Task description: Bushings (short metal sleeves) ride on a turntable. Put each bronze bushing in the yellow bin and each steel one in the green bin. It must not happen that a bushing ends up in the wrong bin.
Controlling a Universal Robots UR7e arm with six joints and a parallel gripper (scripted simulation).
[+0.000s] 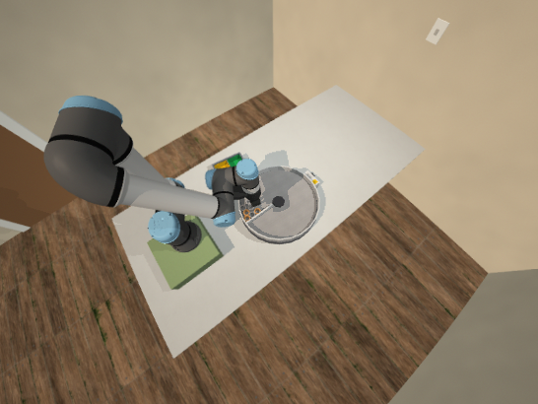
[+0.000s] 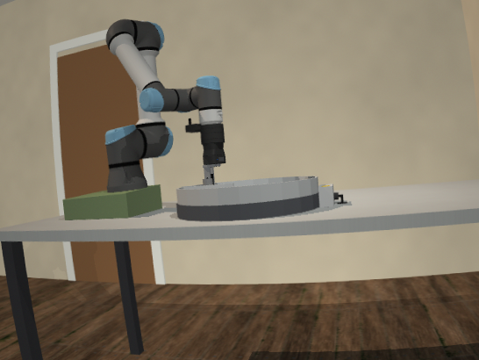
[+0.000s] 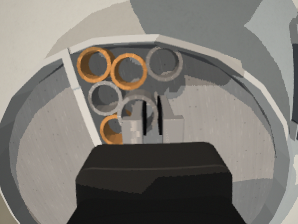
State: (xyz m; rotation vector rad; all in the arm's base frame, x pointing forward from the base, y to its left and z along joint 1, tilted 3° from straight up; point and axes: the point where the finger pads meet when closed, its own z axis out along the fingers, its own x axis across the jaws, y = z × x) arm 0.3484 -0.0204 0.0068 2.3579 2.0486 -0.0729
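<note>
The yellow bin is 30 cm to the left of my hand, 8 cm below it and 2 cm ahead of it. Round my hand: grey turntable (14 cm ahead, 5 cm below, 4 cm to the right).
</note>
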